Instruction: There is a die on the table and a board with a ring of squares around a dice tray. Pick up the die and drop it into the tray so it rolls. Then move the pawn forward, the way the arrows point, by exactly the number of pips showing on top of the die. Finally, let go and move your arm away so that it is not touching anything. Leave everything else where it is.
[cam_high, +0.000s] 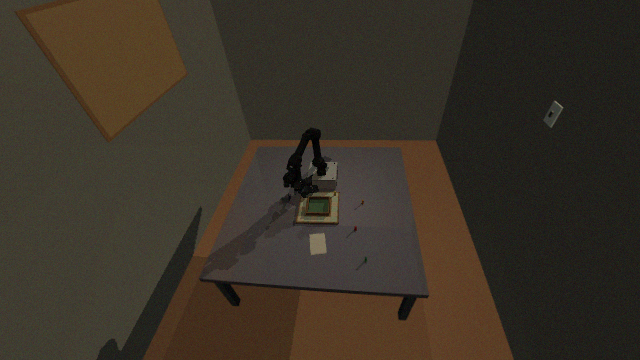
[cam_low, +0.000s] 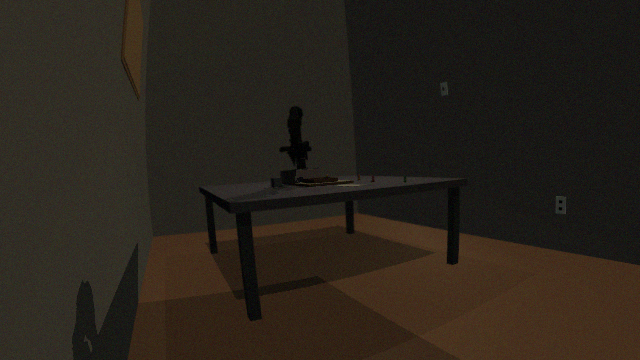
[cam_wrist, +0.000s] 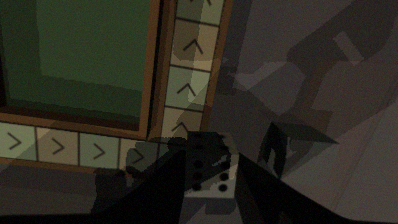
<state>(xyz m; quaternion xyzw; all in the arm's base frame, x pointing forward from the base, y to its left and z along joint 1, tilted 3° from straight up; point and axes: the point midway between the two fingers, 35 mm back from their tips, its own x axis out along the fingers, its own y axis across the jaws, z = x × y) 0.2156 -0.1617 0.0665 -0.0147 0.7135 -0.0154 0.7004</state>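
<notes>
Right now my gripper tip is 50 mm short of the green dice tray, 120 mm to the right of it and 120 mm above it. Round my gripper tip: white card 350 mm ahead, 110 mm to the left, 120 mm below; grey cube 50 mm behind, 110 mm to the right, 100 mm below.
</notes>
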